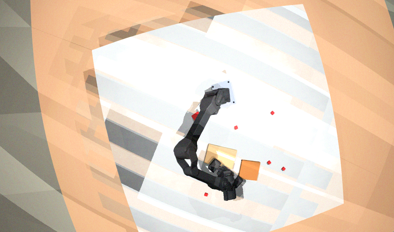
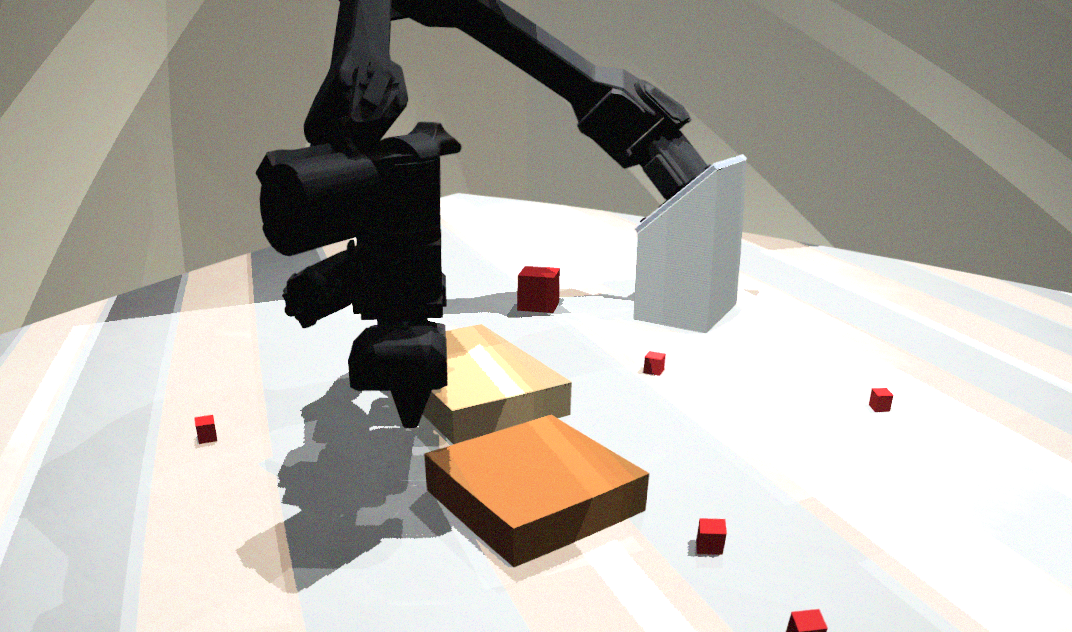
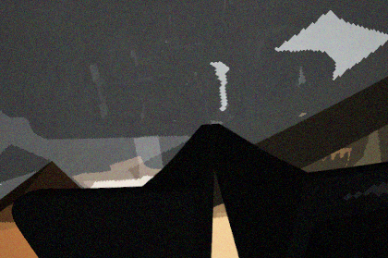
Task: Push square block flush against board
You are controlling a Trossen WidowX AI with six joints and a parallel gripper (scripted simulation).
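My gripper tip is now 8 cm past the tan board, 1 cm to the left of it and 1 cm below it. From my gripper tip the other things lie so: orange square block 1 cm ahead, 13 cm to the left, 1 cm above.
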